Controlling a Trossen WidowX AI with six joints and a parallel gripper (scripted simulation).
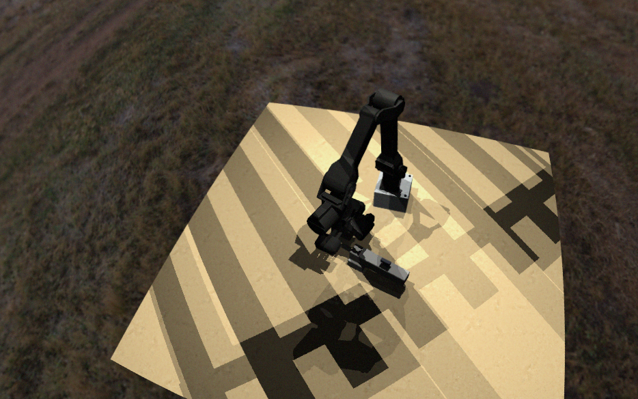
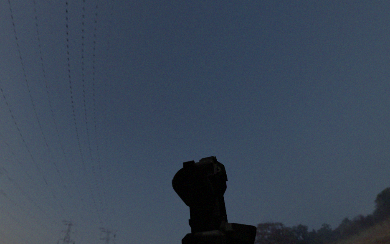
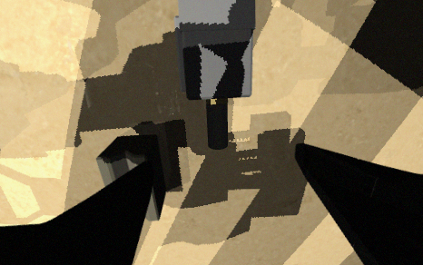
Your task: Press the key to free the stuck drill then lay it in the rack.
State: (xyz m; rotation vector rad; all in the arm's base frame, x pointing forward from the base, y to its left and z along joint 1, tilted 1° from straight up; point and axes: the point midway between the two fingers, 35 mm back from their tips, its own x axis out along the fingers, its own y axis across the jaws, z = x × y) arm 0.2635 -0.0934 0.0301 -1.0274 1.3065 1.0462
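Now: the drill 60 mm to the left of my gripper tip, 20 mm below it and 20 mm ahead of it. From my gripper tip the other things lie so: grey housing (120 mm to the left, 30 mm below, 30 mm ahead); dark key (140 mm to the left, 40 mm ahead, 20 mm below); grey rack (90 mm behind, 50 mm below, 20 mm to the right).
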